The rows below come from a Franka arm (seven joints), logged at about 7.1 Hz.
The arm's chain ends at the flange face. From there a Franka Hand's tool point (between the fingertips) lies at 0.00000 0.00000 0.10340 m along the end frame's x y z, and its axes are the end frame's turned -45 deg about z.
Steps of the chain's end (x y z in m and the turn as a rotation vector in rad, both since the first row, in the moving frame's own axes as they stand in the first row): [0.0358, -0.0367, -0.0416, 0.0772, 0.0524, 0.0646]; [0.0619, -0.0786, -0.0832, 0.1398, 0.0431, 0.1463]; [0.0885, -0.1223, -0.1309, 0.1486, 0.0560, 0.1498]
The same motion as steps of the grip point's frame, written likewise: [0.0608, -0.0021, -0.0420, 0.0175, 0.0916, 0.0646]; [0.1131, -0.0179, -0.0843, 0.0684, 0.1293, 0.1463]; [0.1644, -0.0295, -0.1322, 0.0655, 0.1447, 0.1498]
